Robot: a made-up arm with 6 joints.
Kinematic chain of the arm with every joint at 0, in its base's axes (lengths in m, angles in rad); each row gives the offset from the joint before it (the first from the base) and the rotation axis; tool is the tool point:
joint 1: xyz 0 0 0.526 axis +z
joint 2: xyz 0 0 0 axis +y
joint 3: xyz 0 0 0.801 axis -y
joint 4: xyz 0 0 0 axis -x
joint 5: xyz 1.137 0 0 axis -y
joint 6: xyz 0 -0.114 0 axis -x
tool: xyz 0 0 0
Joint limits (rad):
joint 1: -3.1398..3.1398
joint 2: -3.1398..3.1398
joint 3: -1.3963..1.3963
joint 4: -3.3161..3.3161
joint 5: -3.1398..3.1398
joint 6: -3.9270..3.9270
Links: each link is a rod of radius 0.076 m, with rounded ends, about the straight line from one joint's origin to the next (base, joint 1, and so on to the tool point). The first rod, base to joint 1, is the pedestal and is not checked.
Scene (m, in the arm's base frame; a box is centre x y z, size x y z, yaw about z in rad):
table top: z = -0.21
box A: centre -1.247 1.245 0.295 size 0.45 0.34 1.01 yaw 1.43
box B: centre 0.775 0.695 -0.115 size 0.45 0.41 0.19 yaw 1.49
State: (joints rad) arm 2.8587 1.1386 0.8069 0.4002 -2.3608 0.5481
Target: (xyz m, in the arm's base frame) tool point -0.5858 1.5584 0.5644
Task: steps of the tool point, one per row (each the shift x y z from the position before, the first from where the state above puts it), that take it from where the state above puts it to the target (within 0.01 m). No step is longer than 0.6 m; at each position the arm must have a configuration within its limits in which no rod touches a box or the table.
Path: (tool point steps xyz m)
1: 0.2134 0.3183 0.3971
2: 0.3339 0.2019 0.3730
3: 0.3946 0.0459 0.3308
4: 0.3847 -0.1212 0.2728
5: -0.1261 0.2913 -0.3952
6: -0.0664 0.1723 -0.4617
7: -0.0047 0.0419 -0.4856

